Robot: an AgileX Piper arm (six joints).
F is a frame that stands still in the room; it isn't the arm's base.
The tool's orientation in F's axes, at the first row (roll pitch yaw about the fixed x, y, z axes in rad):
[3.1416, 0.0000, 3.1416]
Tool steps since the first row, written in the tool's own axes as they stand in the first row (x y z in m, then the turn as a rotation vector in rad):
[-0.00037, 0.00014, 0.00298, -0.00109, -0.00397, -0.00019]
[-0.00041, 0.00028, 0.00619, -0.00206, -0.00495, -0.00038]
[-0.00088, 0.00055, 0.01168, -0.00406, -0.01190, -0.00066]
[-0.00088, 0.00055, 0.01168, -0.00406, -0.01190, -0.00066]
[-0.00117, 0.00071, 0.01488, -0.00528, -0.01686, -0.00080]
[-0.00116, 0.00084, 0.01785, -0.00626, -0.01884, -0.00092]
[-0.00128, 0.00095, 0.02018, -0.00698, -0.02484, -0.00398]
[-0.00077, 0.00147, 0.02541, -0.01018, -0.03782, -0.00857]
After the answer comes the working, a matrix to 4 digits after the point.
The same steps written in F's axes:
[0.00037, 0.00014, -0.00298, 0.00109, -0.00397, 0.00019]
[0.00041, 0.00028, -0.00619, 0.00206, -0.00495, 0.00038]
[0.00088, 0.00055, -0.01168, 0.00406, -0.01190, 0.00066]
[0.00088, 0.00055, -0.01168, 0.00406, -0.01190, 0.00066]
[0.00117, 0.00071, -0.01488, 0.00528, -0.01686, 0.00080]
[0.00116, 0.00084, -0.01785, 0.00626, -0.01884, 0.00092]
[0.00128, 0.00095, -0.02018, 0.00698, -0.02484, 0.00398]
[0.00077, 0.00147, -0.02541, 0.01018, -0.03782, 0.00857]

The tool's axes in the first row as the columns of a matrix, in F's axes (rounded; the answer above uses it unrounded):
[-1.0000, 0.0000, 0.0000]
[0.0000, 1.0000, 0.0000]
[0.0000, 0.0000, -1.0000]

